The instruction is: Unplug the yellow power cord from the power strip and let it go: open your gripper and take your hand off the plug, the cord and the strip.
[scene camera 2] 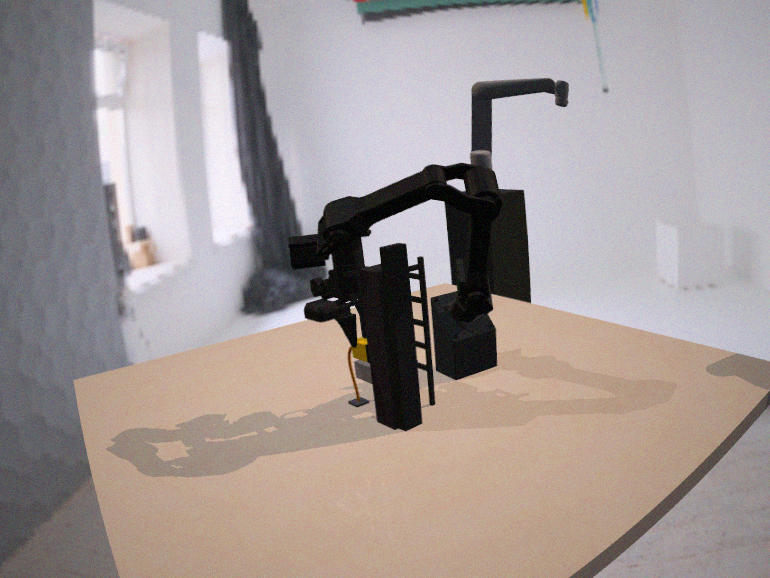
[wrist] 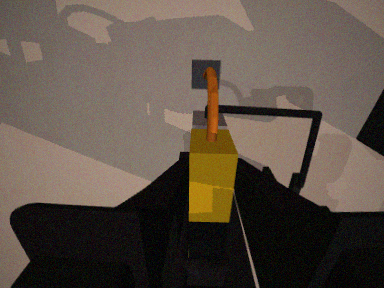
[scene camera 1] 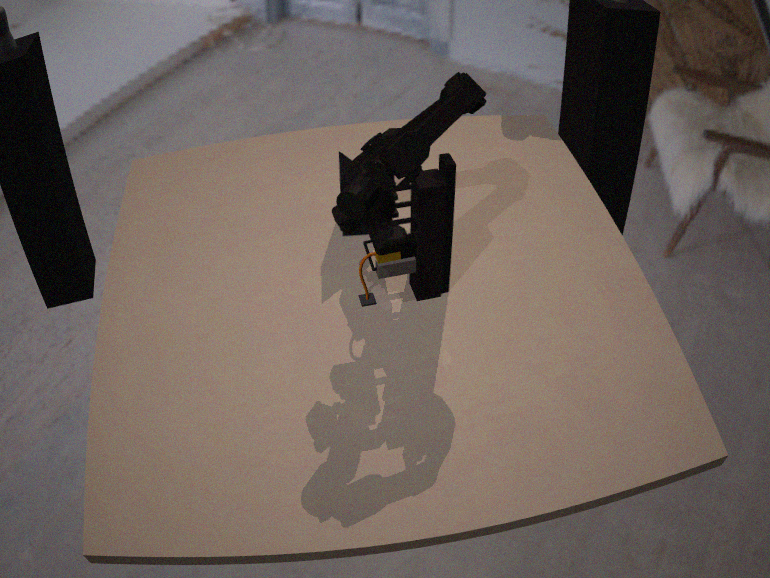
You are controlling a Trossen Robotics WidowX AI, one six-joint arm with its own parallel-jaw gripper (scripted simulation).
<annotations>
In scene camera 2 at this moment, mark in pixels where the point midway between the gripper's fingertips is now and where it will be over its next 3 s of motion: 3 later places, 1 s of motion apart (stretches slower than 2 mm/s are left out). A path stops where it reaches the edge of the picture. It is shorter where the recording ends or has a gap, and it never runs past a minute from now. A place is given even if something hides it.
My gripper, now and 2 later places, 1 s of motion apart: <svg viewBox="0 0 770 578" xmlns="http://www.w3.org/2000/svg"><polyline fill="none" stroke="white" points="360,345 346,338 327,326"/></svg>
</annotations>
